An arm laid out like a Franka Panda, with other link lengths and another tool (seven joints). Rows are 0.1 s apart.
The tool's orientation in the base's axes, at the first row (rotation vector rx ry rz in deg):
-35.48 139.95 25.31
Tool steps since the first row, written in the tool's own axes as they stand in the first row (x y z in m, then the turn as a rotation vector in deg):
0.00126 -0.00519 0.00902 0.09 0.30 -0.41
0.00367 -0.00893 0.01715 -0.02 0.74 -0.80
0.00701 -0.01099 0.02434 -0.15 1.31 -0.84
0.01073 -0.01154 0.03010 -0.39 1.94 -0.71
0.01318 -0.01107 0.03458 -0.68 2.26 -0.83
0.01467 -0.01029 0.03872 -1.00 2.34 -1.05
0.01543 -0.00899 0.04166 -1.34 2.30 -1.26
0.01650 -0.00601 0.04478 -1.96 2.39 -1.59
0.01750 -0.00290 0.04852 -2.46 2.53 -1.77
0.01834 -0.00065 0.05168 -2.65 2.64 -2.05
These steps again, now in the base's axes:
0.00583 -0.00083 -0.00867 -0.41 0.04 0.32
0.00967 -0.00121 -0.01710 -0.73 0.28 0.76
0.01154 -0.00091 -0.02507 -0.95 0.78 0.97
0.01171 -0.00008 -0.03189 -1.04 1.44 1.12
0.01170 0.00146 -0.03678 -1.05 1.76 1.44
0.01207 0.00343 -0.04078 -0.96 1.83 1.82
0.01216 0.00555 -0.04331 -0.79 1.82 2.18
0.01124 0.00905 -0.04588 -0.53 1.95 2.83
0.01058 0.01296 -0.04888 -0.32 2.16 3.29
0.01022 0.01594 -0.05147 -0.36 2.19 3.64

